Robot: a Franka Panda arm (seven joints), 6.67 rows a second.
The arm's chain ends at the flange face. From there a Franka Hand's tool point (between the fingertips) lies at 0.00 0.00 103.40 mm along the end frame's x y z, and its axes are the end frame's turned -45 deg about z.
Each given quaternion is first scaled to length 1.
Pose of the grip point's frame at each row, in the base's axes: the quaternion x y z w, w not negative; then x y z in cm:
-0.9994 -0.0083 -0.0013 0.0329 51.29 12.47 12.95
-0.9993 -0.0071 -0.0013 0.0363 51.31 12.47 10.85
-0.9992 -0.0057 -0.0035 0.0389 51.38 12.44 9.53
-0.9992 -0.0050 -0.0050 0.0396 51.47 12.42 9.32
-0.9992 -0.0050 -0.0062 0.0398 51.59 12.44 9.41
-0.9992 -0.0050 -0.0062 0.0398 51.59 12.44 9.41
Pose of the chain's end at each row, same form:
-0.9265 0.3748 0.0114 0.0309 51.27 11.79 23.27
-0.9260 0.3759 0.0127 0.0340 51.29 11.72 21.16
-0.9253 0.3771 0.0117 0.0373 51.31 11.64 19.84
-0.9250 0.3778 0.0105 0.0385 51.37 11.60 19.63
-0.9250 0.3777 0.0095 0.0391 51.47 11.62 19.72
-0.9250 0.3777 0.0095 0.0391 51.47 11.62 19.72

